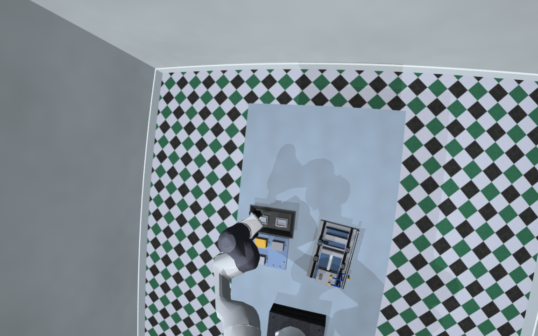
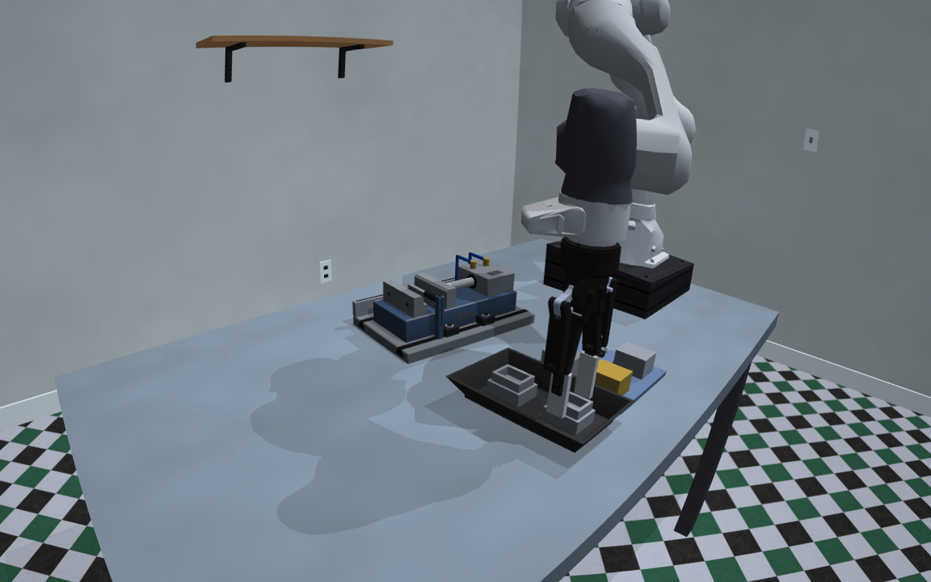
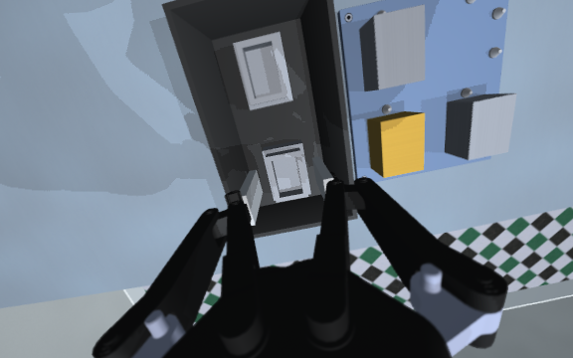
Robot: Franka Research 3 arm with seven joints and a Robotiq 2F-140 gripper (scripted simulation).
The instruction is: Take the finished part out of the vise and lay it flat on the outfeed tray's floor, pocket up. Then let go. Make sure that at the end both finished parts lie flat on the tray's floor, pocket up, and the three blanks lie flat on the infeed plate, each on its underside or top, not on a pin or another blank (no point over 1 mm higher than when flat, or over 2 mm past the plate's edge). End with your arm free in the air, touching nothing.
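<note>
Right now my hand is 120 mm past the yellow block, 40 mm above it and 10 mm to the left of it. Also, from my hand: blue fixture plate: 170 mm behind, 70 mm below, 60 mm to the right.
</note>
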